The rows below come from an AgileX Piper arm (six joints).
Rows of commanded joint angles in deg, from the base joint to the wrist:
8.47, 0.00, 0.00, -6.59, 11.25, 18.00
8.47, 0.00, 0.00, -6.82, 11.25, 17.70
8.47, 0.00, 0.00, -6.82, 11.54, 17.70
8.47, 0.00, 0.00, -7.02, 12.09, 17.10
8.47, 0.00, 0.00, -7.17, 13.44, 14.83
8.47, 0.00, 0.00, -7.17, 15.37, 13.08
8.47, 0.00, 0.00, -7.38, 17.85, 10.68
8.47, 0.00, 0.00, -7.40, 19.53, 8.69
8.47, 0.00, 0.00, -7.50, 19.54, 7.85
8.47, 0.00, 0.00, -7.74, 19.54, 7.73
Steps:
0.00, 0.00, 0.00, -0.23, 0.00, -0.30
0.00, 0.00, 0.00, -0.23, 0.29, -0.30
0.00, 0.00, 0.00, -0.43, 0.84, -0.90
0.00, 0.00, 0.00, -0.58, 2.19, -3.17
0.00, 0.00, 0.00, -0.58, 4.12, -4.92
0.00, 0.00, 0.00, -0.79, 6.60, -7.32
0.00, 0.00, 0.00, -0.81, 8.28, -9.31
0.00, 0.00, 0.00, -0.91, 8.29, -10.15
0.00, 0.00, 0.00, -1.15, 8.29, -10.27

